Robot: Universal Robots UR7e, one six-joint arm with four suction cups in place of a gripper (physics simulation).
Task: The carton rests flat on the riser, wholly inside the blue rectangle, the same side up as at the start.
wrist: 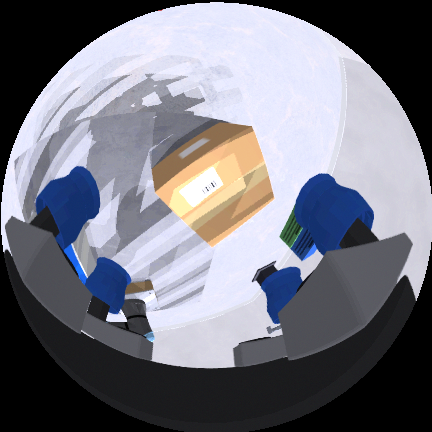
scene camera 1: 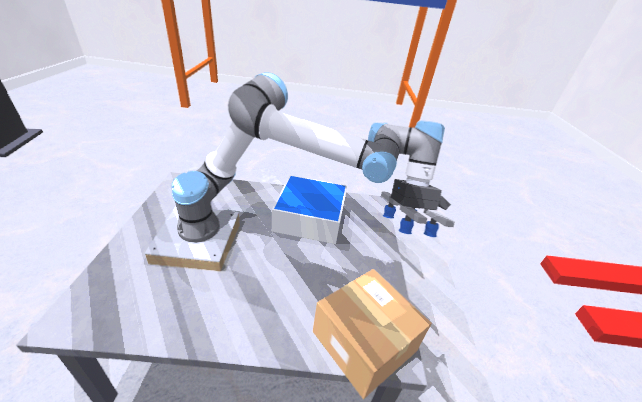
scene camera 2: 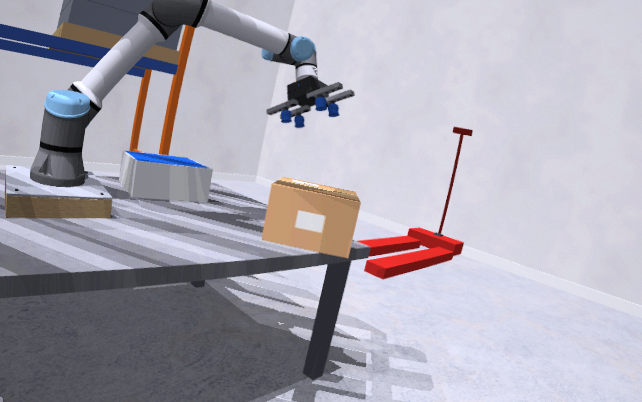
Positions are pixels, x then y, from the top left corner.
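Scene:
Suction head [wrist: 327, 209], mine: carries nothing. On the table are a brown carton [scene camera 1: 369, 329] and a white riser [scene camera 2: 144, 175], the carton resting there and the riser lying there.

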